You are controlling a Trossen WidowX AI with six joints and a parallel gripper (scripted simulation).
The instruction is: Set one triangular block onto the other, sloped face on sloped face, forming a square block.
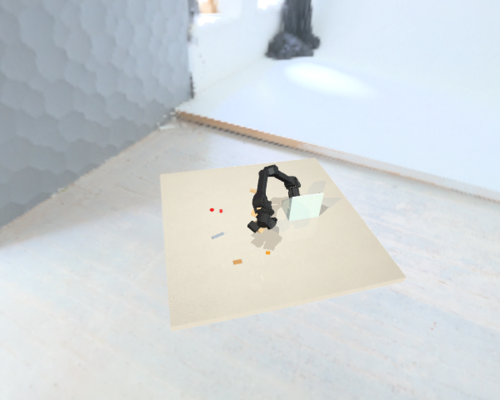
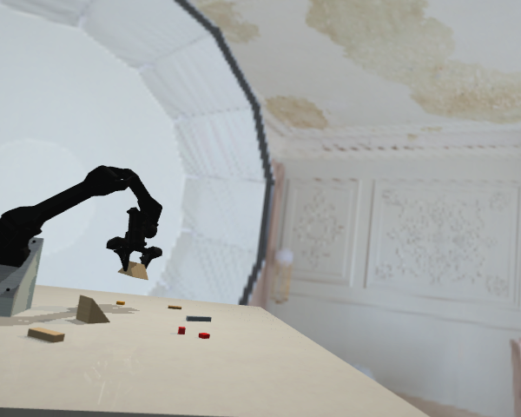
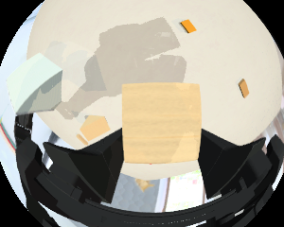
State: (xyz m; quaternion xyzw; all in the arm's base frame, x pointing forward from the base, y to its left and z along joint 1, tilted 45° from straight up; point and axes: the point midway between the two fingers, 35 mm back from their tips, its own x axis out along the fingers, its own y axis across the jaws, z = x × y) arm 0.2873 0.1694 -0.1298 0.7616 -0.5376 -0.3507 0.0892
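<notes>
Right now my gripper tip is 7 cm past the triangular block, 25 cm to the left of it and 10 cm above it. The rest, counted from my gripper tip: dark grey bar (23 cm ahead, 7 cm to the right, 11 cm below); flat tan block (9 cm behind, 48 cm to the right, 11 cm below).
</notes>
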